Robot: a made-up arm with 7 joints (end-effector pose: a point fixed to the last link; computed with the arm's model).
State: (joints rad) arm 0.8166 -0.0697 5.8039 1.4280 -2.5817 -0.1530 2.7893
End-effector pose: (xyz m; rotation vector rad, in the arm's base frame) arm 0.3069 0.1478 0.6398 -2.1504 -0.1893 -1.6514
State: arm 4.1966 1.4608 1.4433 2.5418 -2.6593 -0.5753 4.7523
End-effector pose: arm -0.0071 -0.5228 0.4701 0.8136 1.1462 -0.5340
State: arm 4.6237 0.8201 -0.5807 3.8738 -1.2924 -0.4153 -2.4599
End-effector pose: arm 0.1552 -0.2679 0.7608 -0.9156 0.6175 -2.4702
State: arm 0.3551 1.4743 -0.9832 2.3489 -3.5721 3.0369 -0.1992
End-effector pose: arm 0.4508 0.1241 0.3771 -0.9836 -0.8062 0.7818
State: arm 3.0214 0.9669 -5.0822 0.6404 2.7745 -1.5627 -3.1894
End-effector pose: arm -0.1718 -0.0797 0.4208 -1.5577 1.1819 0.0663
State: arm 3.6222 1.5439 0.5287 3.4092 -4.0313 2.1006 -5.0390
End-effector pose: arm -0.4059 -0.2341 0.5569 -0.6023 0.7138 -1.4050
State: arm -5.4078 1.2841 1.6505 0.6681 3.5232 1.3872 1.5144
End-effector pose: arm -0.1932 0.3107 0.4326 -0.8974 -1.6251 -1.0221
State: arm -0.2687 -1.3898 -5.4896 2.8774 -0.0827 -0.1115 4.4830
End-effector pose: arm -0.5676 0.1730 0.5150 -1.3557 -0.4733 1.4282
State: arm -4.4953 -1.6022 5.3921 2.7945 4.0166 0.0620 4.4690
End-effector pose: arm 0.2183 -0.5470 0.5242 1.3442 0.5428 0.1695
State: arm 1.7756 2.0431 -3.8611 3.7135 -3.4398 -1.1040 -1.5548
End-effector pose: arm -0.1168 0.4024 0.1709 1.6358 -1.8037 -1.9493
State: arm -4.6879 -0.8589 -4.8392 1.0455 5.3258 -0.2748 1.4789
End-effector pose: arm -0.3635 -0.2024 0.5263 0.1004 -1.8922 -0.3206
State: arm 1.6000 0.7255 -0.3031 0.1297 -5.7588 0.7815 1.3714
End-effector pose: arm 0.0341 0.0776 0.2767 1.7606 -0.7431 -0.1581
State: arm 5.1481 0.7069 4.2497 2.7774 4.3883 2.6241 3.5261
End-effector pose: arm 0.0965 -0.1982 0.8314 -0.7193 2.1047 1.1115
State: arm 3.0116 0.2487 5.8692 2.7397 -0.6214 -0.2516 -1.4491
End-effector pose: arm -0.2232 0.0043 0.9565 0.6241 -0.1889 -2.5119
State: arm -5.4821 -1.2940 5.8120 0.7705 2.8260 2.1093 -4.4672
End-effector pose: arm -0.0051 -0.1797 0.7679 -0.5562 -1.0477 2.0399
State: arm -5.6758 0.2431 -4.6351 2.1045 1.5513 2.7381 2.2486
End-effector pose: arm -0.1085 0.1295 0.8192 1.5245 1.3713 -0.7922
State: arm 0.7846 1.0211 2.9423 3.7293 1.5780 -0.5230 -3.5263
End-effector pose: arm 0.2769 0.3931 0.5276 -1.7171 -0.1151 -0.6657
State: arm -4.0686 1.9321 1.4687 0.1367 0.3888 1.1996 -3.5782
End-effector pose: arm -0.0671 -0.0816 0.4225 0.3430 0.9601 1.1407
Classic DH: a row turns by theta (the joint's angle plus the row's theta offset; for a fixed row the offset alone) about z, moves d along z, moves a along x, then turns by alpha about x. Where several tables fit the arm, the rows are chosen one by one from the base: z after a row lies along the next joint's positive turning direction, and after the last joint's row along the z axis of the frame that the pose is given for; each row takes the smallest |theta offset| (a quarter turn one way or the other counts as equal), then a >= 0, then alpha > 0; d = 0 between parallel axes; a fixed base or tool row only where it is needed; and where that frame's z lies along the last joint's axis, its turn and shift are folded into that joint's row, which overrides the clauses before.
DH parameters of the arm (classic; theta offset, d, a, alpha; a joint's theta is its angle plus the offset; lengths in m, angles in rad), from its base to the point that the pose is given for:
joint 1: 0 0.4 0 -1.5708
joint 2: 0 0 0 1.5708
joint 3: 0 0.282 0.064 1.5708
joint 4: 0 0 0.049 1.5708
joint 5: 0 0.215 0 1.5708
joint 6: 0 0 0.072 -1.5708
joint 7: 0 0.092 0 0

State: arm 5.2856 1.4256 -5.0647 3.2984 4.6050 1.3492 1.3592
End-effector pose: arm 0.2600 -0.5187 0.4285 0.8435 -2.5445 0.6307
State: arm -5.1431 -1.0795 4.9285 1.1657 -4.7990 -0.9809 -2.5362
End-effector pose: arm 0.1639 -0.3507 0.4727 2.5277 -0.4895 0.9773
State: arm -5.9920 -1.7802 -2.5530 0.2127 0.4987 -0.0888 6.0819
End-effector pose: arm 0.0615 -0.0897 0.1780 -0.3586 1.5886 -0.0847
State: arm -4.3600 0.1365 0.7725 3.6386 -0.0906 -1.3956 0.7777
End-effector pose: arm 0.1106 -0.0255 0.7623 1.0128 1.4682 0.0589
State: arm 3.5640 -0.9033 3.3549 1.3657 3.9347 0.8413 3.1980
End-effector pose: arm 0.3920 0.2533 0.2619 -2.3430 0.6635 -1.4596
